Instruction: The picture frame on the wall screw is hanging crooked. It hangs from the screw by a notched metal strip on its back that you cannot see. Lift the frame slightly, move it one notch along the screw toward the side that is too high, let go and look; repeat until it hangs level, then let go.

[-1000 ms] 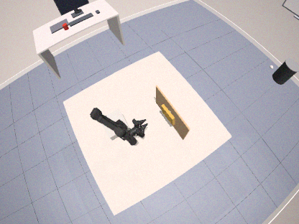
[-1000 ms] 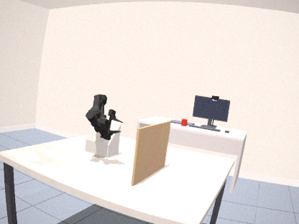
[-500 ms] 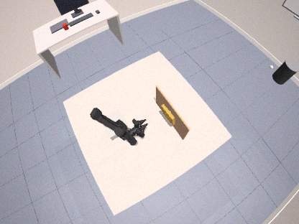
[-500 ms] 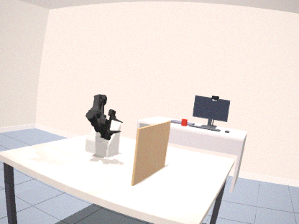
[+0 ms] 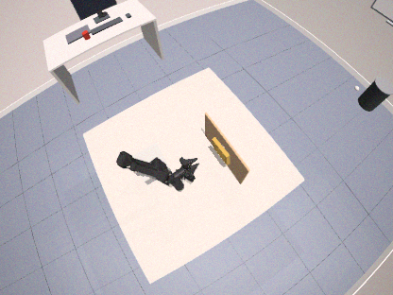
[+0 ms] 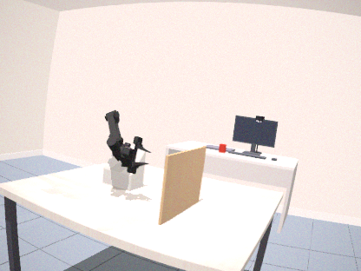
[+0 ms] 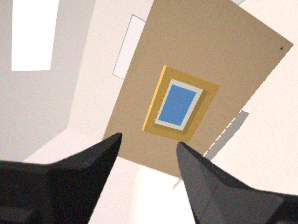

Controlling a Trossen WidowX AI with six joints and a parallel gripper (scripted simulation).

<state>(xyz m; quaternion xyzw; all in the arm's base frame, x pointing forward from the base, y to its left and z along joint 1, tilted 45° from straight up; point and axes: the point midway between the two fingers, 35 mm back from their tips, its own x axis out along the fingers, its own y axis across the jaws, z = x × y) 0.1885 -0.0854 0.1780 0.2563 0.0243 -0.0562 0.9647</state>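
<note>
My gripper tip is 180 mm short of the picture frame, 20 mm to the left of it and 70 mm above it. Round my gripper tip: wall board 190 mm ahead, 20 mm to the right, 80 mm below.
</note>
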